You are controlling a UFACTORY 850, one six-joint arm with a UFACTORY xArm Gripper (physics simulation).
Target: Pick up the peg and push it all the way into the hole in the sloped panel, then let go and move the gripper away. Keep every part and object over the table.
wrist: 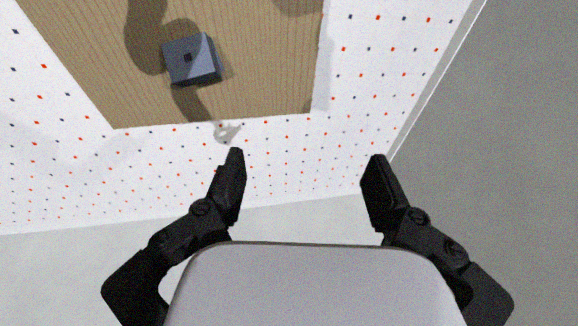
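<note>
The sloped panel (192, 60) is a small blue-grey block with a slanted top face and a dark square hole near the middle of that face. It sits on the wooden board in the upper left of the wrist view, partly in shadow. The peg does not show in this view. My gripper (305, 165) is open, with its two black fingers wide apart and nothing between them. Its fingertips show below and to the right of the panel, apart from it.
The wooden board (272, 65) lies on a white table top (356, 62) with red and dark dots. The table's edge runs down the right side and across below the board, with grey floor (500, 150) beyond. Shadows of the arm fall on the board.
</note>
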